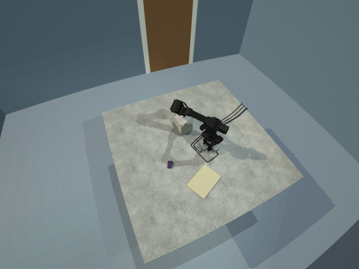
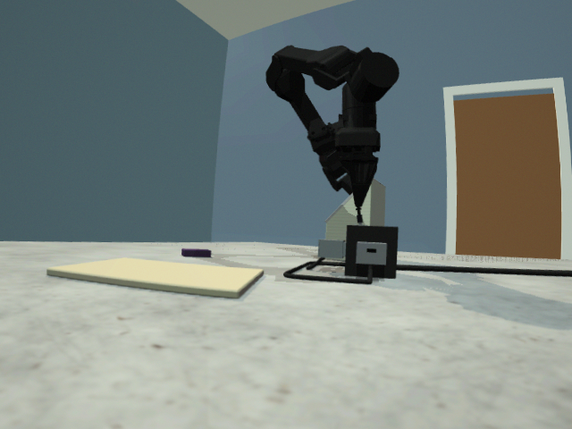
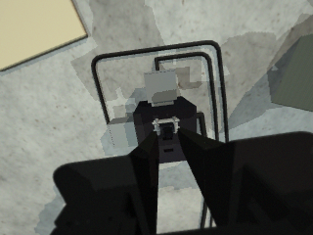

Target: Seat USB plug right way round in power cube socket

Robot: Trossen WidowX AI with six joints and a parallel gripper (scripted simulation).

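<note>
The USB plug is 20 mm below my gripper tip. The rest, counted from my gripper tip: purple block 330 mm to the right, 100 mm below, 10 mm behind; then cream flat pad 220 mm ahead, 180 mm to the right, 100 mm below.
</note>
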